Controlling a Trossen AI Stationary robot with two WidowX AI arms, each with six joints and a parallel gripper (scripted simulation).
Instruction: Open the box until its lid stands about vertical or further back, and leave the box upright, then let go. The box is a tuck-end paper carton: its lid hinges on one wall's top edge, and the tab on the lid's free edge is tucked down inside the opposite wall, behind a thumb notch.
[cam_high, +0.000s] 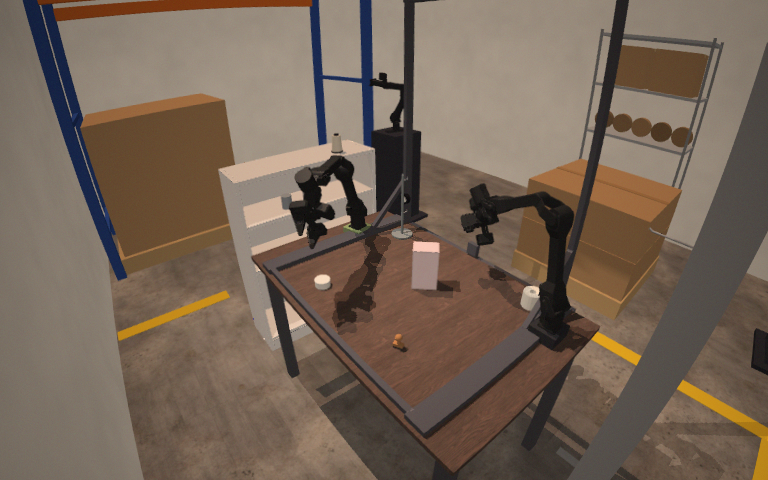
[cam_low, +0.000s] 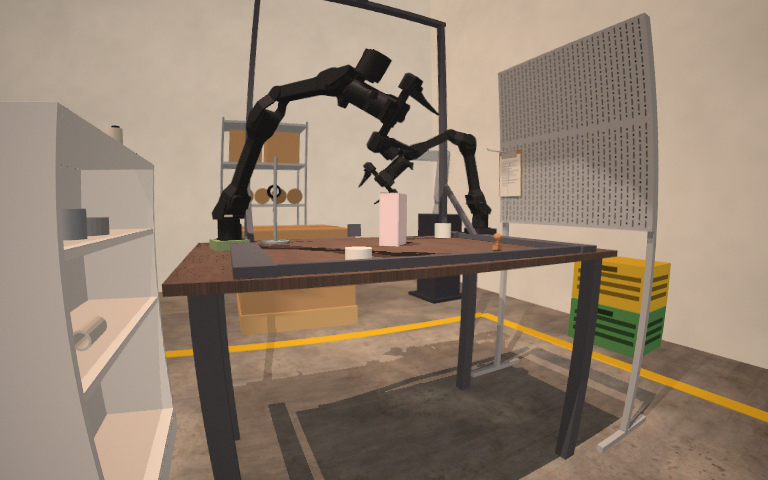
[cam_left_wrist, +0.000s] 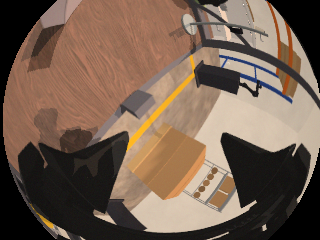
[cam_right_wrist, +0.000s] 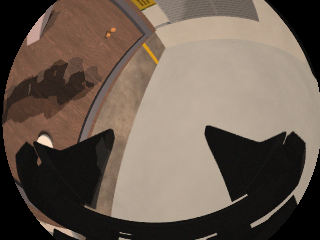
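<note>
Right now the pale pink carton is 250 mm ahead of my left hand, 90 mm below it and 50 mm to the right of it.
</note>
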